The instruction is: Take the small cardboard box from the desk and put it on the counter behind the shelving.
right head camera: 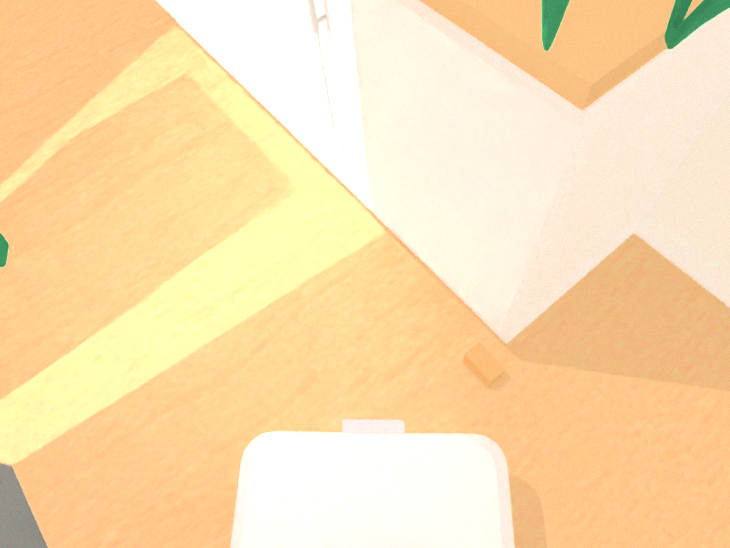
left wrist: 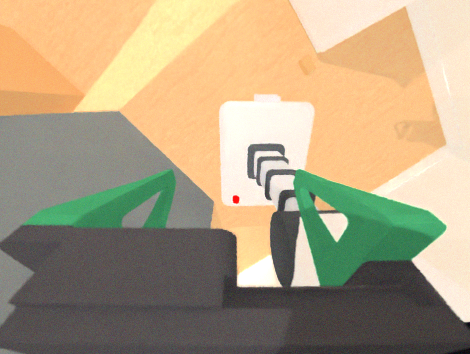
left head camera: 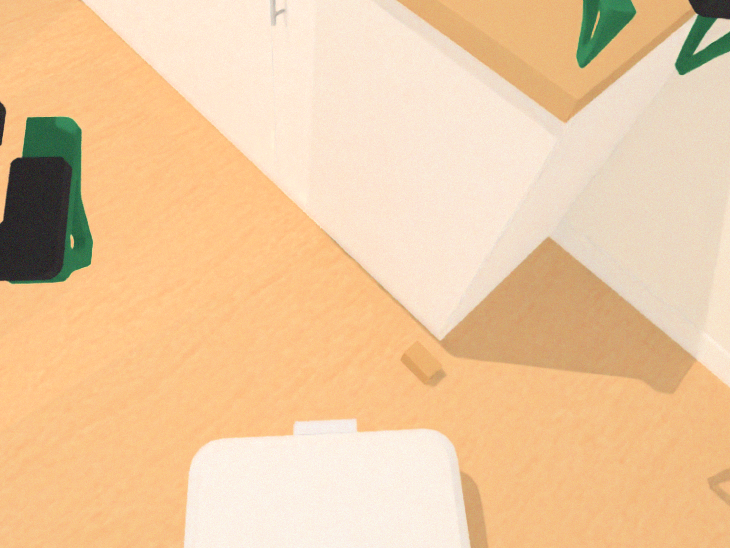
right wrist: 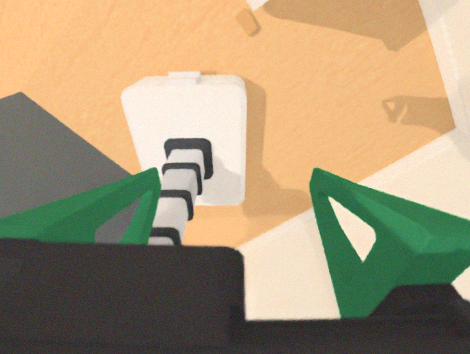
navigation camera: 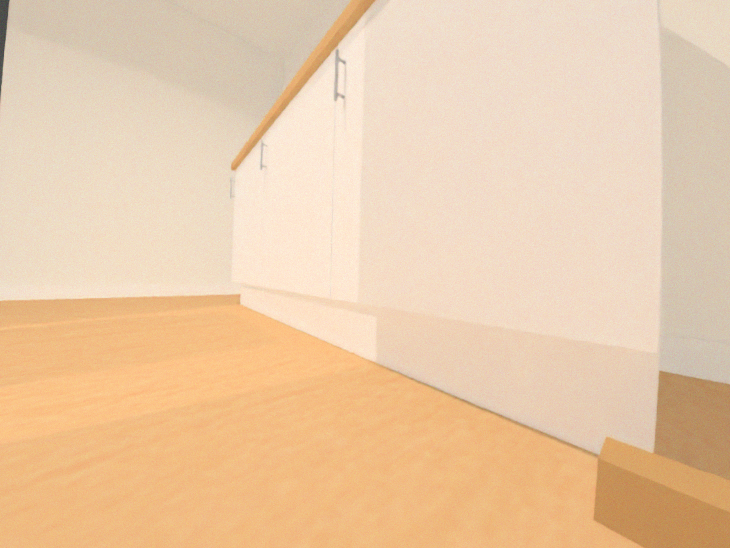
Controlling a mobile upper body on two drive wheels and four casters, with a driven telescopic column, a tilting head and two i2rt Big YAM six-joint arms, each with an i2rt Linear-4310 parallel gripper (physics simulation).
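Places are measured from the left arm's base along level axes (x ahead, y left, z up), in metres.
Where they show: left gripper, fingertip midpoint: [left wrist: 234, 176]; right gripper, fingertip midpoint: [right head camera: 606, 44] [left head camera: 629, 66] [right wrist: 235, 176].
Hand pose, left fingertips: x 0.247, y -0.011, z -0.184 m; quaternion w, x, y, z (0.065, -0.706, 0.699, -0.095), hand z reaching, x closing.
Observation:
After its pixels a point has its place.
A small tan box [left head camera: 421, 361] @[x 0.526, y -0.482, z -1.198 m] [right head camera: 484, 364] @[x 0.526, y -0.486, z -1.199 m] [left wrist: 307, 65] @[x 0.525, y -0.482, z -1.199 m] [right wrist: 246, 22] @[x 0.533, y -0.488, z -1.199 m] [navigation camera: 660, 483] @[x 0.522, y -0.465, z -1.199 m] lies on the floor beside the lower corner of a white cabinet. The counter [left head camera: 518, 29] @[x 0.672, y -0.447, z -0.349 m] [right head camera: 501, 38] @[x 0.650, y -0.411, z -0.365 m] [navigation camera: 306, 73] @[x 1.129, y -0.011, z -0.389 m] is the wooden top of that cabinet. My right gripper [left head camera: 632, 68] @[x 0.452, y -0.449, z -0.218 m] [right head camera: 607, 47] @[x 0.452, y -0.449, z -0.218 m] [right wrist: 235, 176] @[x 0.452, y -0.449, z -0.218 m] is open and empty; in the head views its fingertips overlap the counter's near corner. My left gripper [left wrist: 234, 176] @[x 0.247, y -0.011, z -0.184 m] is open and empty, and part of it shows at the left edge of the left head view, over the floor. Desk and shelving cannot be made out.
My white base [left head camera: 324, 489] @[x 0.216, y -0.216, z -0.999 m] [right head camera: 371, 489] @[x 0.213, y -0.227, z -0.999 m] [left wrist: 267, 125] @[x 0.203, y -0.224, z -0.999 m] [right wrist: 190, 110] @[x 0.230, y -0.256, z -0.999 m] stands close to the small box. The white cabinet [left head camera: 412, 147] @[x 0.729, y -0.373, z -0.637 m] [right head camera: 459, 147] @[x 0.713, y -0.387, z -0.627 m] [navigation camera: 501, 176] @[x 0.684, y -0.411, z -0.892 m] runs diagonally in front. A grey surface [left wrist: 100, 160] @[x 0.082, y 0.540, z -0.769 m] [right wrist: 50, 145] @[x 0.041, y 0.506, z -1.071 m] lies at the left of the wrist views.

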